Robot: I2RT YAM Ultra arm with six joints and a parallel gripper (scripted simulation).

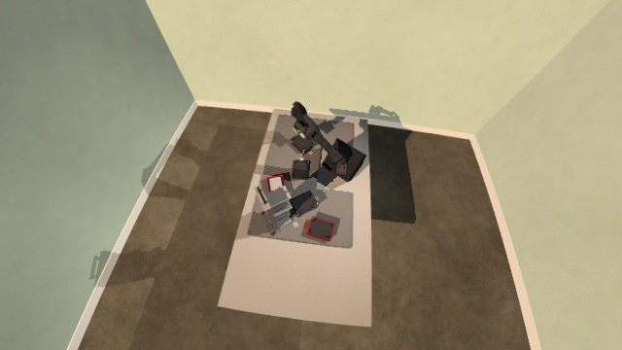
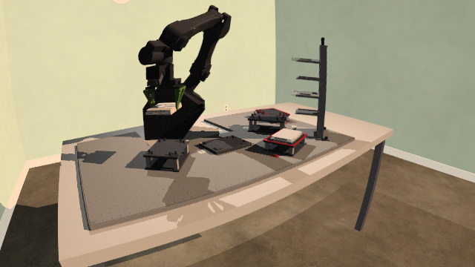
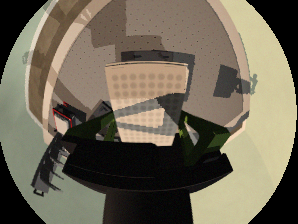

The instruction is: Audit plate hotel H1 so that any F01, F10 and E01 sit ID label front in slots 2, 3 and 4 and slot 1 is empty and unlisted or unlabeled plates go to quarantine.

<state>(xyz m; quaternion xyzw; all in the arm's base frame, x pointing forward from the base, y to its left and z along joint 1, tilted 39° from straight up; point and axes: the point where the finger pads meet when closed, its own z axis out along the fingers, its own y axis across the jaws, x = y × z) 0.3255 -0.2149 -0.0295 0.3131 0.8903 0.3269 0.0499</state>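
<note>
The dark N6 nest lies 50 mm behind my hand, 240 mm to the left of it and 180 mm below it. The rest, counted from my hand: hotel post: 40 mm ahead, 690 mm to the left, 20 mm above; N6 tag: 30 mm behind, 140 mm to the left, 180 mm below; L1 tag: 90 mm behind, 60 mm to the left, 180 mm below.
</note>
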